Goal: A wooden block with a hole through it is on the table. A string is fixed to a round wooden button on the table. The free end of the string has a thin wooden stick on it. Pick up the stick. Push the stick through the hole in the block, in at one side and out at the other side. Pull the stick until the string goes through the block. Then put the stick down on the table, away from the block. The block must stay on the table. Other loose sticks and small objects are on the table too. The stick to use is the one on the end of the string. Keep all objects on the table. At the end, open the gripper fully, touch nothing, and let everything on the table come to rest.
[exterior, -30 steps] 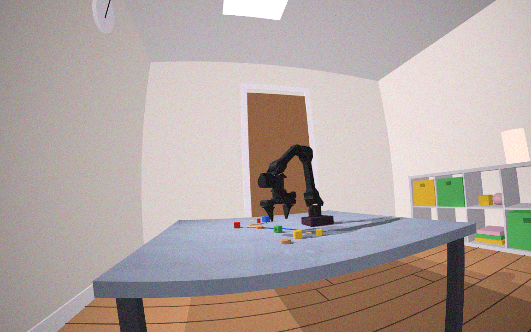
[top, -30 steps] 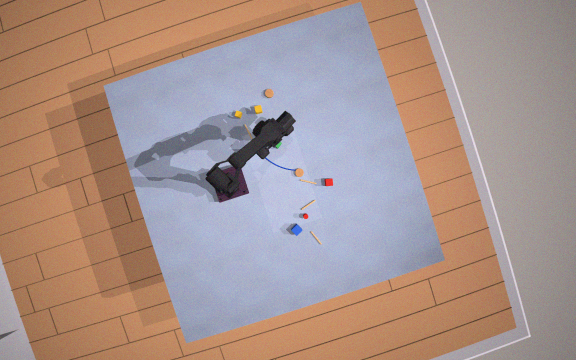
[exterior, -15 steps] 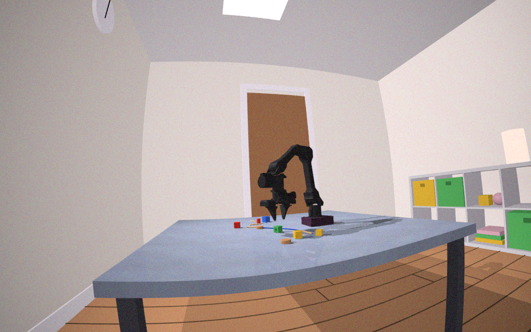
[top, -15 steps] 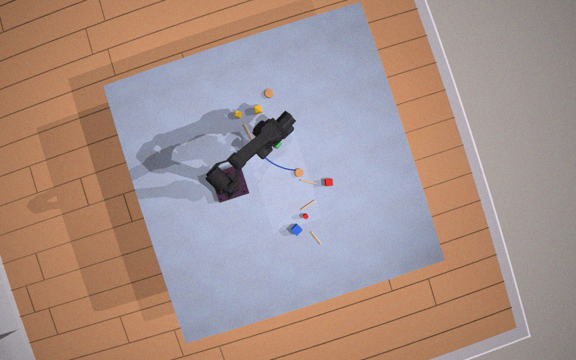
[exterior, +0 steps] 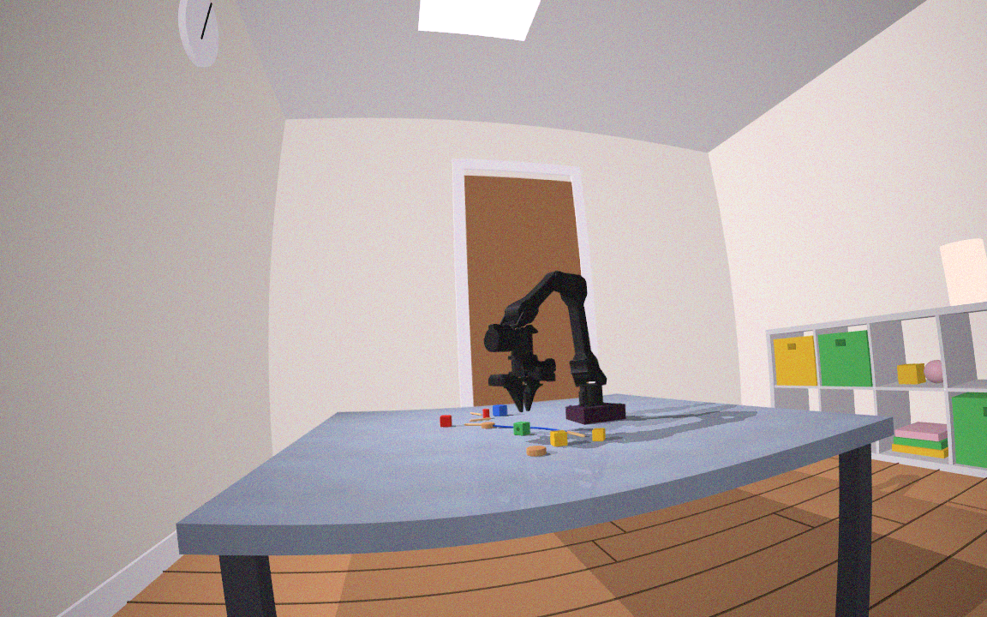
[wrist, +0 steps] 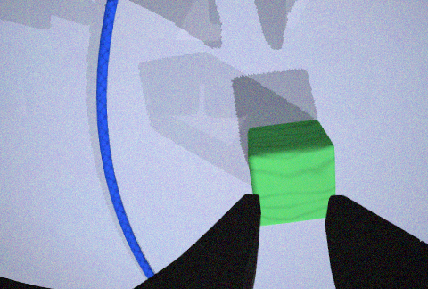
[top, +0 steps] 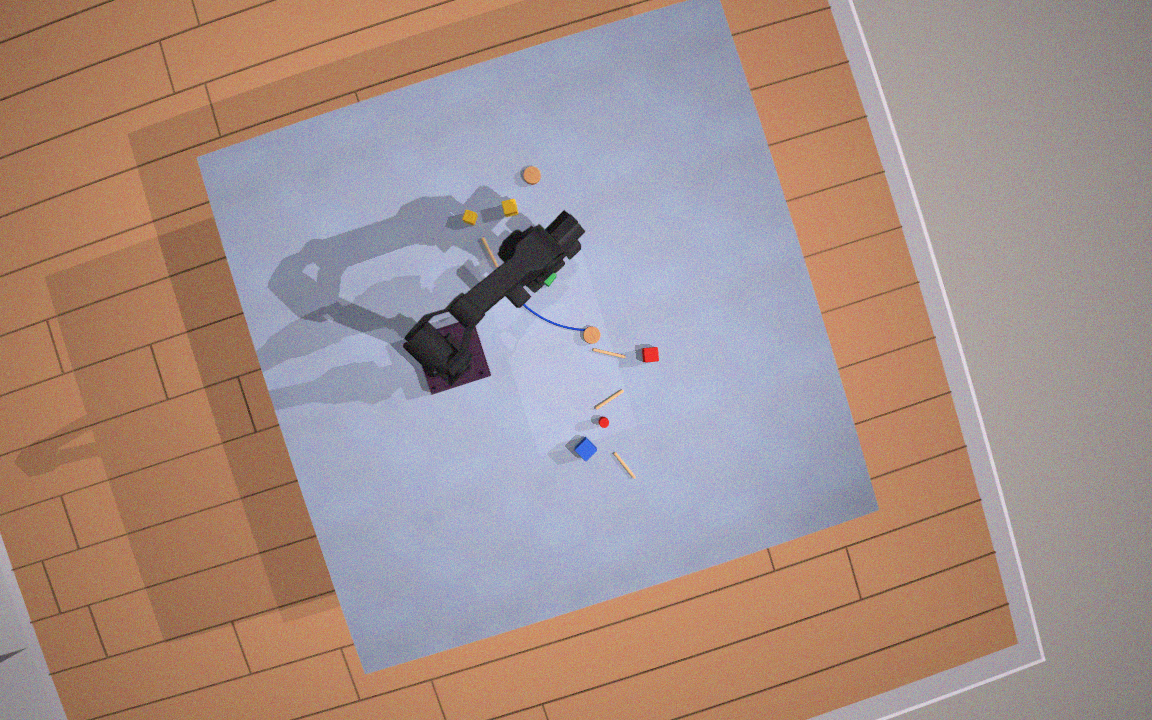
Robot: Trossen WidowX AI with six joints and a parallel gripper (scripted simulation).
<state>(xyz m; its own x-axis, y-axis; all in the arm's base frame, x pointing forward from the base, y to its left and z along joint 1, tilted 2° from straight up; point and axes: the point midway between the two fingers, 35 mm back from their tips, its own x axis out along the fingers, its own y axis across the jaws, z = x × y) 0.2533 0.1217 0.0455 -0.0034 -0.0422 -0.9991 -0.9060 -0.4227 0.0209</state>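
Right now the green block is 40 mm below my gripper tip, 10 mm to the right of it and 10 mm ahead of it. The rest, counted from my gripper tip: red cube: 250 mm to the right, 180 mm ahead, 40 mm below; thin wooden stick: 100 mm behind, 80 mm to the left, 60 mm below; round wooden button: 160 mm to the right, 60 mm ahead, 50 mm below.
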